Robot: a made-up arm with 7 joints. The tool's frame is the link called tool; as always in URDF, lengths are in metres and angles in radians. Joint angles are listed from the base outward. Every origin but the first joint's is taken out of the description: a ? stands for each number. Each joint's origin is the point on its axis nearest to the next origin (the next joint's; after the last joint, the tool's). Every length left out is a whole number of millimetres.
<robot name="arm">
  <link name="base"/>
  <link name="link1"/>
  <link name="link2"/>
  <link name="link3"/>
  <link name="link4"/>
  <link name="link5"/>
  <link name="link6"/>
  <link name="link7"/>
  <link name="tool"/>
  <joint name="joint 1" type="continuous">
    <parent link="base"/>
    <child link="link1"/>
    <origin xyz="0 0 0" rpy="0 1.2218 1.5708"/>
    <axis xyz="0 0 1"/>
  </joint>
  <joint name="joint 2" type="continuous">
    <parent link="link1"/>
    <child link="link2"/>
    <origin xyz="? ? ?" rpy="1.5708 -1.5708 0"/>
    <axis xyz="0 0 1"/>
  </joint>
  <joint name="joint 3" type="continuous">
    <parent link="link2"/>
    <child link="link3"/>
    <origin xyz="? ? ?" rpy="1.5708 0 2.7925"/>
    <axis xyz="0 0 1"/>
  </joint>
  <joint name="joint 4" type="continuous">
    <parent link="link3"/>
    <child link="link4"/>
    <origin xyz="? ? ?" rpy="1.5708 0 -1.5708"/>
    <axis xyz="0 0 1"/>
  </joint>
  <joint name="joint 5" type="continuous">
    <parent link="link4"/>
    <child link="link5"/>
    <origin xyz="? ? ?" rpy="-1.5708 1.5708 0"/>
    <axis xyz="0 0 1"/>
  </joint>
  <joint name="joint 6" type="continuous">
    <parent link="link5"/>
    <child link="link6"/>
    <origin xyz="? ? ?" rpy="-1.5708 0 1.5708"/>
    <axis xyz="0 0 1"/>
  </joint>
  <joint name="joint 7" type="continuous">
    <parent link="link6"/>
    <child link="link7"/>
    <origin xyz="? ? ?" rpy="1.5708 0 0"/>
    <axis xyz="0 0 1"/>
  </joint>
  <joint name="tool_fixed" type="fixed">
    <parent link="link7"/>
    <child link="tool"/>
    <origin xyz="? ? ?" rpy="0 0 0"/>
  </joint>
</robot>
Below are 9 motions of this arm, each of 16 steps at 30 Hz.
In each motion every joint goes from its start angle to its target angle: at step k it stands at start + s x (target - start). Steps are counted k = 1, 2, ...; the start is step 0. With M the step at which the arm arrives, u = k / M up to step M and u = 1 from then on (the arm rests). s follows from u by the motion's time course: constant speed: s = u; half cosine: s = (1 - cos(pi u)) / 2; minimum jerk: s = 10 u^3 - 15 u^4 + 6 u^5.
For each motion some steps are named. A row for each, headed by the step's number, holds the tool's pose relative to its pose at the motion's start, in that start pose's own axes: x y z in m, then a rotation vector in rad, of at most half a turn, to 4 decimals.
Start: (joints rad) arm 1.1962 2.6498 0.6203 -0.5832 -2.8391 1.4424 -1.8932
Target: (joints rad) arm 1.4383 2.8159 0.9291 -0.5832 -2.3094 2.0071 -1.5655
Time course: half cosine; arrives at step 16
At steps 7, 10, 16:
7: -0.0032 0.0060 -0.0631 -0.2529 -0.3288 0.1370
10: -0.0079 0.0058 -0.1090 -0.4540 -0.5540 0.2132
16: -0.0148 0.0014 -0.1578 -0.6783 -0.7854 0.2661

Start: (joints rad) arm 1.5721 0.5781 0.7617 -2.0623 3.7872 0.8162 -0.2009
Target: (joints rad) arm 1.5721 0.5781 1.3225 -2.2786 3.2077 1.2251 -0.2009
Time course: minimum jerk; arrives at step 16
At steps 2, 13, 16:
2: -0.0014 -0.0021 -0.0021 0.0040 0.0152 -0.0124
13: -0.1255 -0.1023 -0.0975 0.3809 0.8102 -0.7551
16: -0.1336 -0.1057 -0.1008 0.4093 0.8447 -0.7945

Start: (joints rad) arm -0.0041 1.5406 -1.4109 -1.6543 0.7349 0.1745 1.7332
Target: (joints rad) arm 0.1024 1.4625 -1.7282 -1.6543 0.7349 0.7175 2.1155
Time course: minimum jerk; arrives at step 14
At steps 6, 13, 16:
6: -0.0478 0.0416 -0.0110 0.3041 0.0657 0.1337
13: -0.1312 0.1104 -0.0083 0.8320 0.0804 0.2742
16: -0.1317 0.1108 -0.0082 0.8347 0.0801 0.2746

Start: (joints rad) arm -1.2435 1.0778 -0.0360 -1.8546 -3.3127 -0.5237 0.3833
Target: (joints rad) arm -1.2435 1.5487 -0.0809 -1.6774 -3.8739 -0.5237 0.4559
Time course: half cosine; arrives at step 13
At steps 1, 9, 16:
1: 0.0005 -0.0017 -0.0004 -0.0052 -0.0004 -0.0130
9: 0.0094 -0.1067 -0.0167 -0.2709 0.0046 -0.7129
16: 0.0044 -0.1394 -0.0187 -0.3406 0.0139 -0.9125

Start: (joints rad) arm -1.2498 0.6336 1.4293 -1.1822 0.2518 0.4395 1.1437
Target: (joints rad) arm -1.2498 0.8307 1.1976 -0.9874 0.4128 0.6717 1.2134
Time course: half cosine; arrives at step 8
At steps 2, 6, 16:
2: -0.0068 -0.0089 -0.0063 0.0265 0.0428 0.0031
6: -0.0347 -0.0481 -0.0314 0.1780 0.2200 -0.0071
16: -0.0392 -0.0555 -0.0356 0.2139 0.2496 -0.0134

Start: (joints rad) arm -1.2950 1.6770 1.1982 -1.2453 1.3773 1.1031 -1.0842
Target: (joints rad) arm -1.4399 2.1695 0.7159 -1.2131 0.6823 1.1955 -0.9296
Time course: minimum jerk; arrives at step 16
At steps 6, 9, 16:
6: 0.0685 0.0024 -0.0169 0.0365 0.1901 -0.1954
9: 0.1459 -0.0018 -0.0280 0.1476 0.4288 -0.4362
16: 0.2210 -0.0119 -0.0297 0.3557 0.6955 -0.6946

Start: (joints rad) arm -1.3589 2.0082 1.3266 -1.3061 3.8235 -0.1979 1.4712
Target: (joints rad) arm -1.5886 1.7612 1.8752 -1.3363 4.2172 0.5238 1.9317
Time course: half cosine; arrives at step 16
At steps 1, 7, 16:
1: -0.0025 0.0003 0.0009 0.0092 0.0064 0.0117
7: -0.1029 0.0063 0.0548 0.4317 0.2710 0.4441
16: -0.2247 -0.0160 0.1889 1.2393 0.6440 0.8578

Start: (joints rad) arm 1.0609 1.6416 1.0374 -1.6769 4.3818 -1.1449 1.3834
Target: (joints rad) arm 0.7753 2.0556 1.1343 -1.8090 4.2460 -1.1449 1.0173
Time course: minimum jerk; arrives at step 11
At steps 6, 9, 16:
6: 0.0503 0.1231 0.1073 0.2612 0.1847 -0.4843
9: 0.0958 0.1739 0.1888 0.4037 0.3577 -0.7760
16: 0.1020 0.1785 0.1990 0.4194 0.3816 -0.8103

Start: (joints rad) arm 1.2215 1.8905 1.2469 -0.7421 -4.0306 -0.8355 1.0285
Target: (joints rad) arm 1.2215 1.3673 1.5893 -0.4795 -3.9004 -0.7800 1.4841
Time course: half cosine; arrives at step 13
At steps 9, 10, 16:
9: 0.3161 -0.0727 0.0168 -0.2222 -0.6515 0.3076
10: 0.3508 -0.0853 0.0295 -0.2697 -0.7188 0.3401
16: 0.3974 -0.1042 0.0507 -0.3433 -0.8086 0.3838

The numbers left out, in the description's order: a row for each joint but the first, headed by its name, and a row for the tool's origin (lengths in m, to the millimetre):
joint 2: 0 0 0
joint 3: -0.111 -0.304 0
joint 4: 0 0.036 0
joint 5: 0.041 -0.334 0
joint 6: 0 0 0
joint 7: 0 0 0
tool: 0 0 0

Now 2 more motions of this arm.
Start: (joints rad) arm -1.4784 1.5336 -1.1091 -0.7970 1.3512 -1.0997 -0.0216
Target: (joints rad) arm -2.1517 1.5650 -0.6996 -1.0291 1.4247 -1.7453 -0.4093
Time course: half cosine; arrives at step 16
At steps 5, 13, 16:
5: 0.0447 -0.0029 -0.0819 0.1360 -0.3498 -0.0069
13: 0.2771 0.0469 -0.2553 0.7730 -1.3627 -0.0351
16: 0.3114 0.0581 -0.2640 0.8723 -1.4735 -0.0312

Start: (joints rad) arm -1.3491 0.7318 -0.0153 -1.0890 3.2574 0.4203 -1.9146
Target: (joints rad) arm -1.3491 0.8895 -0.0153 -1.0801 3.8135 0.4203 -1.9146
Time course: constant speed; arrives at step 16
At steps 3, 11, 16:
3: 0.0147 0.0040 -0.0002 0.0148 -0.0420 0.0656
11: 0.0545 0.0125 -0.0006 0.0476 -0.1562 0.2407
16: 0.0797 0.0163 -0.0007 0.0628 -0.2286 0.3505

